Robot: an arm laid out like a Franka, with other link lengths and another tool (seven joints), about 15 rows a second.
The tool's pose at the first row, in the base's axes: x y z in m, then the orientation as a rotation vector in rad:
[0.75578, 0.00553, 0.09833, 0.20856, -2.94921, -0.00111]
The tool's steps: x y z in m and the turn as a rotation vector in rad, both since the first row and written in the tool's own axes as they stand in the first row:
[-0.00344, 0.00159, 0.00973, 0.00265, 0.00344, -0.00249]
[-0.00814, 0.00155, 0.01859, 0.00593, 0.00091, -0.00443]
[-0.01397, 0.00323, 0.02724, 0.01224, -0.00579, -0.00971]
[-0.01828, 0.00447, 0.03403, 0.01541, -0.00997, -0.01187]
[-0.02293, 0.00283, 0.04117, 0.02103, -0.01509, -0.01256]
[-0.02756, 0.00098, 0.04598, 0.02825, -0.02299, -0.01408]
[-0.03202, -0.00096, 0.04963, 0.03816, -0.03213, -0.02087]
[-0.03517, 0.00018, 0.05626, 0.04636, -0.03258, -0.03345]
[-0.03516, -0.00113, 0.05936, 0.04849, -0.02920, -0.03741]
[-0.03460, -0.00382, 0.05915, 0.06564, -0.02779, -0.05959]
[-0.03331, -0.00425, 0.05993, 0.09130, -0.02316, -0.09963]
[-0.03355, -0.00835, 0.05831, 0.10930, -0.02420, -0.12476]
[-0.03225, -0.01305, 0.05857, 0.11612, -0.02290, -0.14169]
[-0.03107, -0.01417, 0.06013, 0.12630, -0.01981, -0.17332]
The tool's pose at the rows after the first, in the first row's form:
[0.75712, 0.00747, 0.08816, 0.21240, -2.94568, 0.00281]
[0.76007, 0.00797, 0.07859, 0.21587, -2.94819, 0.00712]
[0.76392, 0.01035, 0.06904, 0.22498, -2.95463, 0.01503]
[0.76670, 0.01209, 0.06159, 0.22890, -2.95872, 0.01901]
[0.77014, 0.01103, 0.05369, 0.23105, -2.96402, 0.02673]
[0.77402, 0.00979, 0.04809, 0.23486, -2.97204, 0.03648]
[0.77796, 0.00844, 0.04366, 0.24699, -2.98074, 0.04945]
[0.77965, 0.00993, 0.03658, 0.26690, -2.97989, 0.05989]
[0.77925, 0.00859, 0.03352, 0.27283, -2.97607, 0.06281]
[0.77912, 0.00585, 0.03379, 0.30809, -2.97197, 0.08540]
[0.77778, 0.00524, 0.03325, 0.37062, -2.96110, 0.11839]
[0.77889, 0.00123, 0.03475, 0.41045, -2.95736, 0.14162]
[0.77823, -0.00361, 0.03466, 0.43626, -2.95259, 0.14949]
[0.77695, -0.00490, 0.03333, 0.48392, -2.94247, 0.16039]

